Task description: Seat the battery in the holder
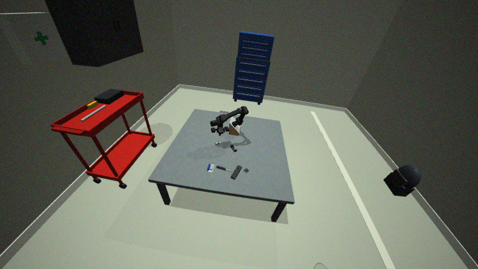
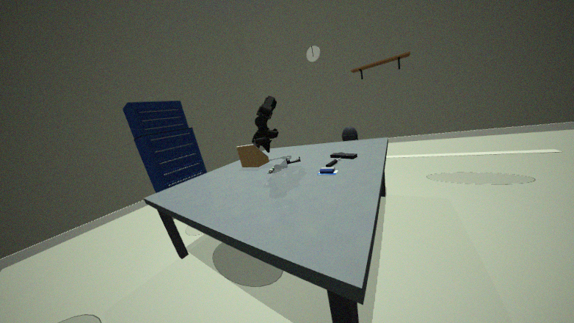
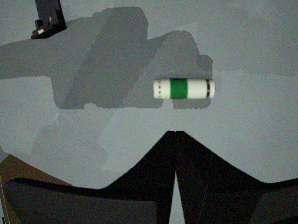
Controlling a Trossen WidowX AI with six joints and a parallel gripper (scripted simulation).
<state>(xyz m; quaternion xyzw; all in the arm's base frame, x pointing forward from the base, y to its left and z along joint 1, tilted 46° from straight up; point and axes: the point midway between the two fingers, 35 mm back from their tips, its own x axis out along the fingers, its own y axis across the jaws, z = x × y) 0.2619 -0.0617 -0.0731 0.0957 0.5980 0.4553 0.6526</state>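
The battery is 1 cm ahead of my gripper tip, 2 cm to the right of it and 11 cm below it. Also, from my gripper tip: dark screwdriver (34 cm ahead, 16 cm to the left, 11 cm below); then dark battery door (29 cm ahead, 37 cm to the left, 12 cm below); then white blister card (36 cm ahead, 2 cm to the left, 11 cm below).
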